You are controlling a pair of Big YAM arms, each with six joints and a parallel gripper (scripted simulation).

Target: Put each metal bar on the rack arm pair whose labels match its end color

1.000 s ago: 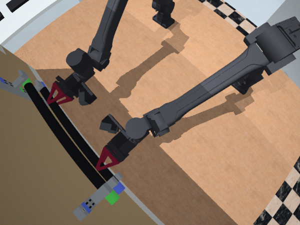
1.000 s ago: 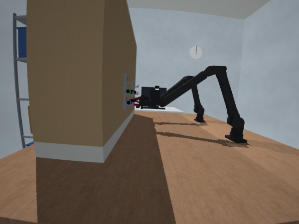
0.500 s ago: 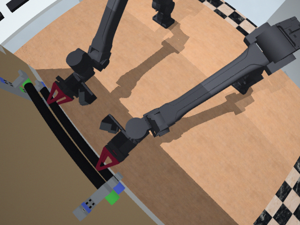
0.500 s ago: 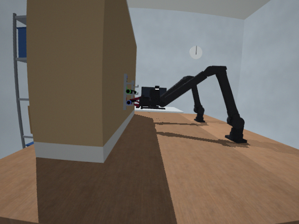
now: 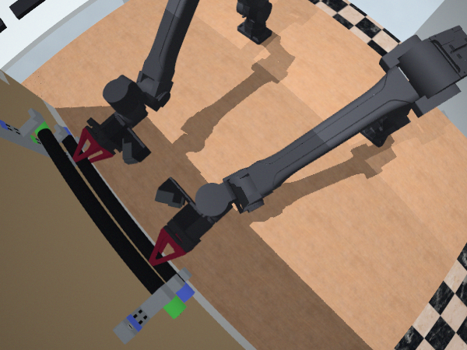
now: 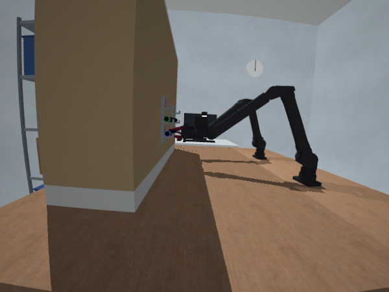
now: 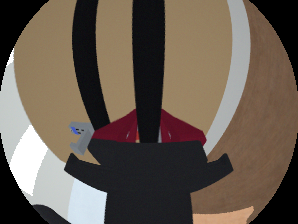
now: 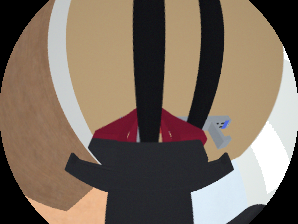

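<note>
My right gripper is now 15 cm to the right of the blue-ended bar. The rest, counted from my right hand: brown wall (20 cm ahead, 17 cm to the left, 23 cm above); then green-ended bar (1 cm ahead, 15 cm to the left, 7 cm above).
</note>
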